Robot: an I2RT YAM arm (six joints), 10 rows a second.
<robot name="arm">
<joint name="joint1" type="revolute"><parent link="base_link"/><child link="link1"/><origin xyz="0.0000 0.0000 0.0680" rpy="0.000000 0.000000 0.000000"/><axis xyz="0 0 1"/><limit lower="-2.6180" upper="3.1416"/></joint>
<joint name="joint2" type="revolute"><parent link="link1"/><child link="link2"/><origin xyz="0.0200 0.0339 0.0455" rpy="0.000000 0.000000 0.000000"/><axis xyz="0 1 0"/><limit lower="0.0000" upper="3.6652"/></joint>
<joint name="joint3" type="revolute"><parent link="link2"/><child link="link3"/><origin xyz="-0.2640 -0.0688 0.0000" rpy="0.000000 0.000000 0.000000"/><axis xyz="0 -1 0"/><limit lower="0.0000" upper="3.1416"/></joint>
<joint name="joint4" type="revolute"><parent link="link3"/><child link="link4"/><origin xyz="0.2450 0.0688 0.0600" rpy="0.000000 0.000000 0.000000"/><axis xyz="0 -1 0"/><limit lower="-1.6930" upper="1.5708"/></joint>
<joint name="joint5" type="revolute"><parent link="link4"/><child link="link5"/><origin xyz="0.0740 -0.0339 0.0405" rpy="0.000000 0.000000 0.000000"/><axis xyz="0 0 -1"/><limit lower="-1.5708" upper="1.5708"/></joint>
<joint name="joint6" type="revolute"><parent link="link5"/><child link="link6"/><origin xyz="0.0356 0.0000 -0.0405" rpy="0.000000 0.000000 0.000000"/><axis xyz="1 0 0"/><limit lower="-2.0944" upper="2.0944"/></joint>
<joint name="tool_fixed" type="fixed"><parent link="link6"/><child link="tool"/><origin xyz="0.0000 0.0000 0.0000" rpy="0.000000 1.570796 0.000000"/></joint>
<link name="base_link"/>
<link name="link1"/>
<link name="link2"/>
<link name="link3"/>
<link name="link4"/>
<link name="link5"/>
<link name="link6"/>
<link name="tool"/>
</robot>
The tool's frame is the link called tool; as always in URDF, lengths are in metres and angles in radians.
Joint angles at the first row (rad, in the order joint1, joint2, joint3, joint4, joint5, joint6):
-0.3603 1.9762 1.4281 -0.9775 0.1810 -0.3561
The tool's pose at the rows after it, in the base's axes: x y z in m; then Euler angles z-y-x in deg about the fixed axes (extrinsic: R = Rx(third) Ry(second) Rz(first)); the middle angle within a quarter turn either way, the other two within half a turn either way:
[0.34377 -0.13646 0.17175 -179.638 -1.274 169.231]
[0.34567 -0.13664 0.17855 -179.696 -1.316 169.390]
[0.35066 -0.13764 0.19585 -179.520 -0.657 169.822]
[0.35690 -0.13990 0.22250 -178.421 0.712 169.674]
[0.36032 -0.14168 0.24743 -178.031 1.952 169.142]
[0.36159 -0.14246 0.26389 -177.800 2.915 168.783]
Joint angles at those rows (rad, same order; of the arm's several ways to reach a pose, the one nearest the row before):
-0.3603 1.9762 1.4322 -0.9810 0.1837 -0.3561
-0.3592 1.9762 1.4605 -1.0111 0.1814 -0.3557
-0.3580 1.9759 1.5307 -1.0737 0.1703 -0.3531
-0.3584 1.9759 1.6371 -1.1564 0.1642 -0.3382
-0.3595 1.9759 1.7352 -1.2305 0.1650 -0.3367
-0.3603 1.9758 1.7996 -1.2766 0.1646 -0.3366

